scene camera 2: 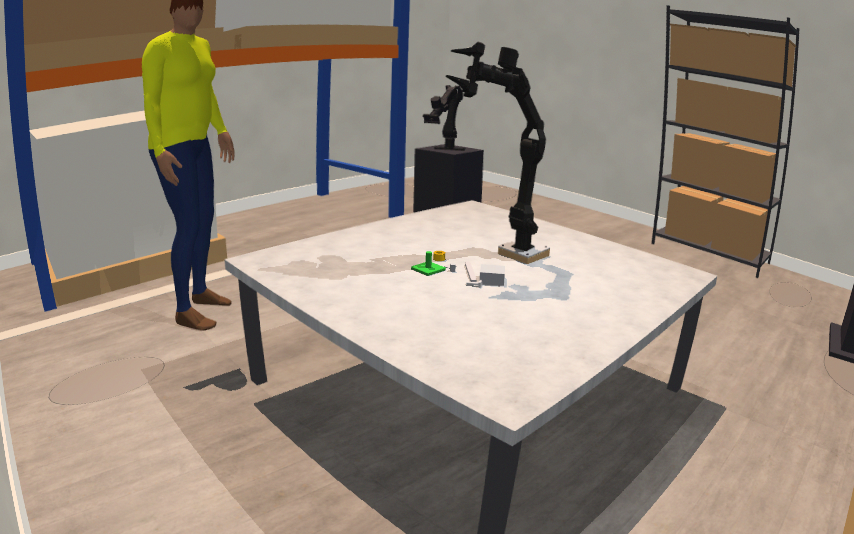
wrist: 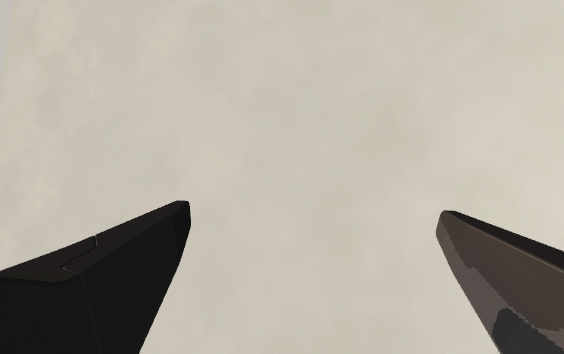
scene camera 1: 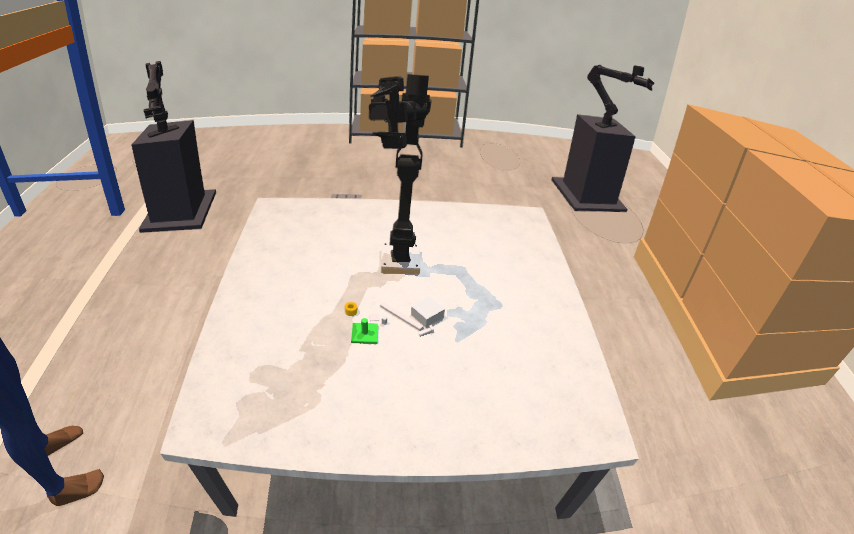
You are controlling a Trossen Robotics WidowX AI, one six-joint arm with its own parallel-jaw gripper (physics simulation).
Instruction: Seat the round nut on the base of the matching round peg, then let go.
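The orange round nut lies flat on the white table, apart from the peg and nearer the arm's base. The green round peg stands upright on its square green base, and its shaft is bare. My gripper is open with nothing between its fingers. It is high above the table, well away from the nut and peg. In the wrist view a plain pale surface shows beyond the fingers; the nut and peg do not show there.
A grey block and a thin bar lie right of the peg in scene camera 1. A small grey piece sits close to the green base, and a short grey piece lies before the block.
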